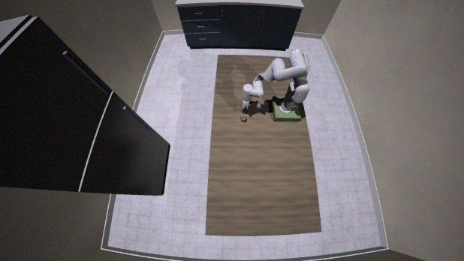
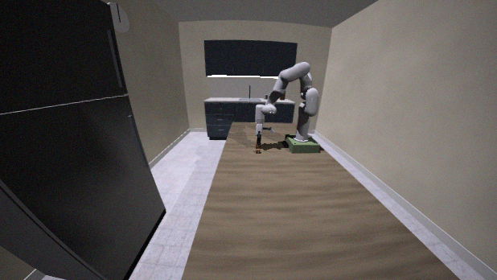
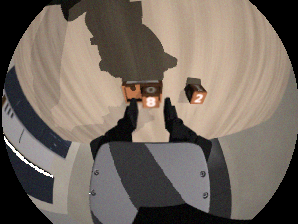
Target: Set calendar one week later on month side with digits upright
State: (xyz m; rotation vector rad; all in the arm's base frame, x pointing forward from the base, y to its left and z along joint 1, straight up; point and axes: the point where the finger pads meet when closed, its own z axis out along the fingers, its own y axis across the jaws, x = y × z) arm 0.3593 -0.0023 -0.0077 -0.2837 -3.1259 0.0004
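The calendar tray lies 20 mm to the right of my hand and 60 mm below it. The rest, counted from my hand: calendar cube (20 mm ahead, 90 mm to the left, 50 mm below).
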